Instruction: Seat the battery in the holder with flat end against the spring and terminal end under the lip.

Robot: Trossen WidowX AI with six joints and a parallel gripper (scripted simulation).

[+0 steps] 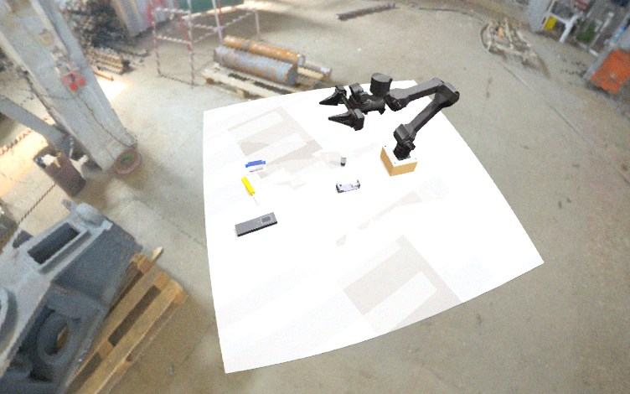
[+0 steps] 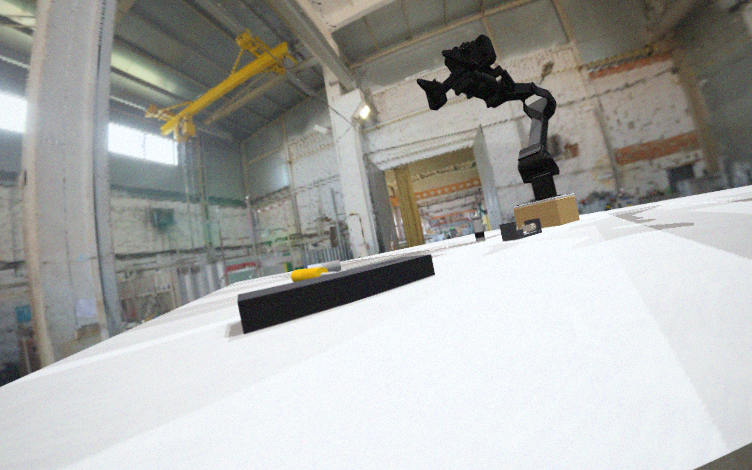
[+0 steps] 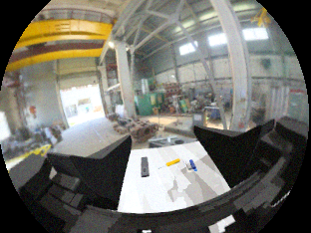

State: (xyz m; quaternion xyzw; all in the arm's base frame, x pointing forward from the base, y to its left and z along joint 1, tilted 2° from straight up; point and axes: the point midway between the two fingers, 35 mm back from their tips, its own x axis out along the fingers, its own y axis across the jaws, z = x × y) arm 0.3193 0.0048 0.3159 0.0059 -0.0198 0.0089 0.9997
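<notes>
Right now my gripper tip is 12 cm past the battery, 7 cm to the left of it and 35 cm above it. From my gripper tip the other things lie so: white item: 24 cm ahead, 17 cm to the right, 37 cm below; then yellow-handled screwdriver: 28 cm ahead, 3 cm to the right, 37 cm below; then flat black box: 29 cm ahead, 12 cm to the left, 37 cm below.
</notes>
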